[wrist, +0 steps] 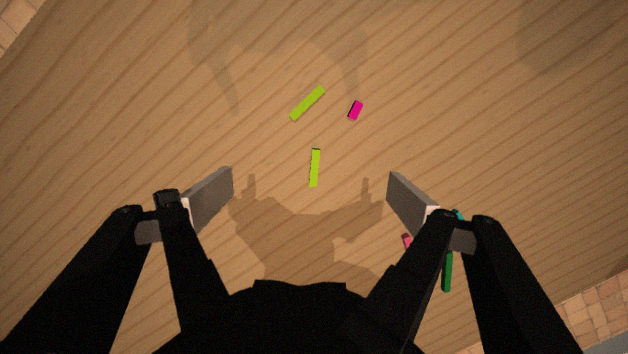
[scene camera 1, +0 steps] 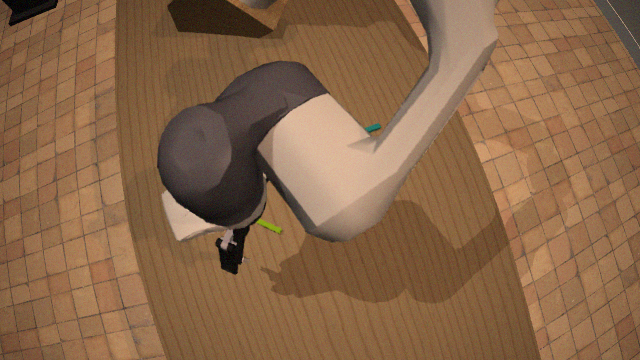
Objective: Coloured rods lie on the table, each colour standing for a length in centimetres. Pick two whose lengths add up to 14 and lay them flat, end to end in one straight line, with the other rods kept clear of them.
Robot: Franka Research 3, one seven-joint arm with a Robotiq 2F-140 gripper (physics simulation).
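Observation:
In the wrist view my gripper (scene camera 1: pixel 234 255) (wrist: pixel 310 183) is open and empty, its fingers wide apart above the table. One lime rod (wrist: pixel 314 168) lies flat below and between the fingers. A second lime rod (wrist: pixel 307 103) lies at an angle farther up, apart from it. A short magenta rod (wrist: pixel 355 110) lies to the right of both. A pink rod (wrist: pixel 407 240) and a teal rod (wrist: pixel 458 215) are mostly hidden by the right finger; a green rod (wrist: pixel 447 272) shows in part there. In the scene view, part of one lime rod (scene camera 1: pixel 270 226) and the teal rod's end (scene camera 1: pixel 373 128) show past the arm.
The arm (scene camera 1: pixel 320 160) covers much of the wooden table (scene camera 1: pixel 350 330) in the scene view. A brown wooden block-like object (scene camera 1: pixel 220 17) stands at the table's far end. Tiled floor (scene camera 1: pixel 60 200) (wrist: pixel 595 305) lies beyond the table's edges. The arm's shadow falls across the table.

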